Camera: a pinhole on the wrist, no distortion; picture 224 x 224 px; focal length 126.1 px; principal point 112.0 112.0 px. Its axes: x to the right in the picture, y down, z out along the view. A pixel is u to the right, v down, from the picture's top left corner.
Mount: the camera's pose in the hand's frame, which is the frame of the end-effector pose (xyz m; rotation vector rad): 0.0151 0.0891 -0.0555 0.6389 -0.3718 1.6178
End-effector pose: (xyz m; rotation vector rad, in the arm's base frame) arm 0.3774 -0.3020 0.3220 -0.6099 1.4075 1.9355
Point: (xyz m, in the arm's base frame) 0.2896 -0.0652 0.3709
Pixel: 177.6 101.5
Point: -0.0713 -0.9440 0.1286
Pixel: behind the camera
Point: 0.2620 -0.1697 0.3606
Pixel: 192.1 81.0
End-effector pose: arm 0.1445 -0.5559 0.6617 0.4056 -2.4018 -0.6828
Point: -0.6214 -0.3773 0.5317
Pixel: 209.9 34.7
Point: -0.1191 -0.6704 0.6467
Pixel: 100.1 32.8
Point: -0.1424 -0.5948 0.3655
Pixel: 124.2 113.8
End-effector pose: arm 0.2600 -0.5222 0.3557 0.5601 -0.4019 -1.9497
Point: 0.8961 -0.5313 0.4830
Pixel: behind the camera
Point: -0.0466 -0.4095 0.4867
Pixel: 101.3 146.2
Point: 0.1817 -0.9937 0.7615
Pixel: outside the picture
